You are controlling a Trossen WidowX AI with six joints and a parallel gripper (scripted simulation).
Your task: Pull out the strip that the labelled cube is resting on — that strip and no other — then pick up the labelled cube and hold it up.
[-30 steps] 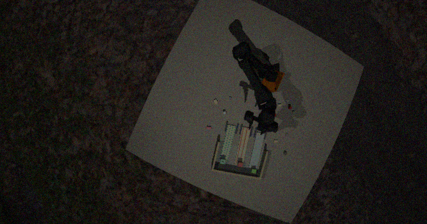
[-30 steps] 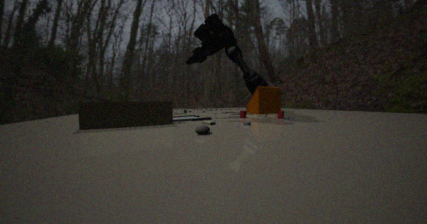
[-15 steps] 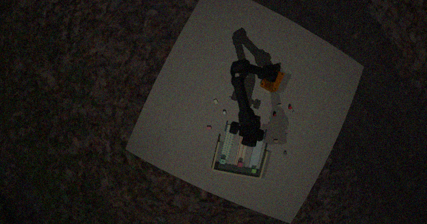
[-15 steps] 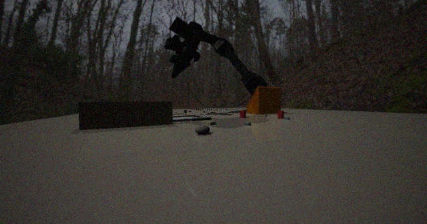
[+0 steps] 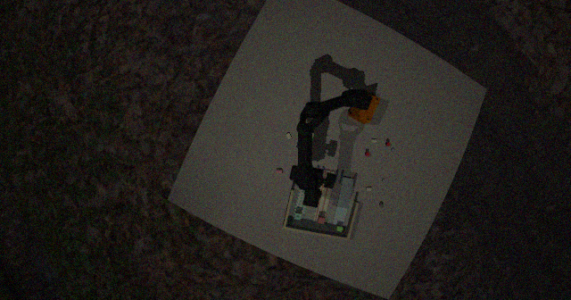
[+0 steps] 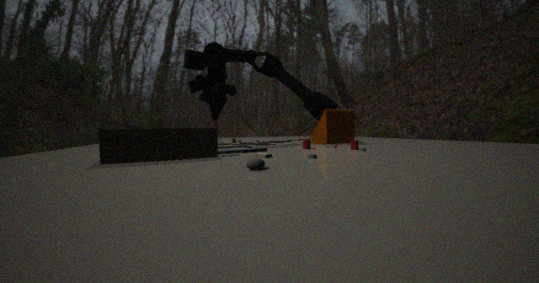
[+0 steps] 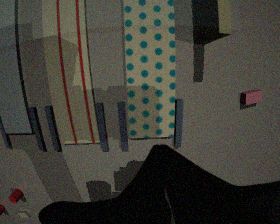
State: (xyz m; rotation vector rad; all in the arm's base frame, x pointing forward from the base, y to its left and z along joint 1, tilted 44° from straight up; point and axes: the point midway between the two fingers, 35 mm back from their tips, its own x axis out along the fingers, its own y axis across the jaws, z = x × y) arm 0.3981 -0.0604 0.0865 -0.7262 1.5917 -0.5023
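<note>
My gripper tip is 8 cm short of the red-lined strip, 11 cm to the right of it and 7 cm above it. Also, from my gripper tip: grey pebble (2 cm ahead, 40 cm to the left, 7 cm below).
</note>
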